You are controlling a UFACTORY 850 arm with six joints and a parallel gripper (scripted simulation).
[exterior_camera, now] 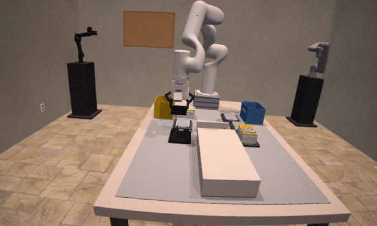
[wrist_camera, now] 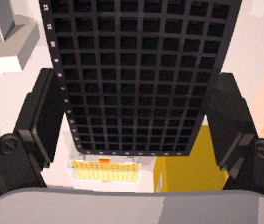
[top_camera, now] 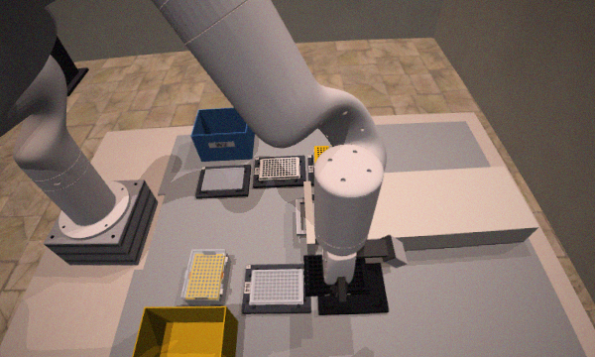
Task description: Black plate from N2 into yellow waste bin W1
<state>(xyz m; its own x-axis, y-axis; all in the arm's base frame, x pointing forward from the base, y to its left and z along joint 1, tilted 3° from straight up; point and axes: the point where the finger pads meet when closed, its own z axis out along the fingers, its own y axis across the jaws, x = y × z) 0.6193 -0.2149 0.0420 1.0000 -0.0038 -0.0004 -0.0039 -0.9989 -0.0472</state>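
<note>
Right now my hand is 31 cm past the yellow waste bin W1, 11 cm to the left of it and 12 cm above it. Also, from my hand: white cooler: 18 cm ahead, 21 cm to the left, 13 cm below; drawer: 7 cm ahead, 21 cm to the left, 14 cm below; black plate: 1 cm below.
</note>
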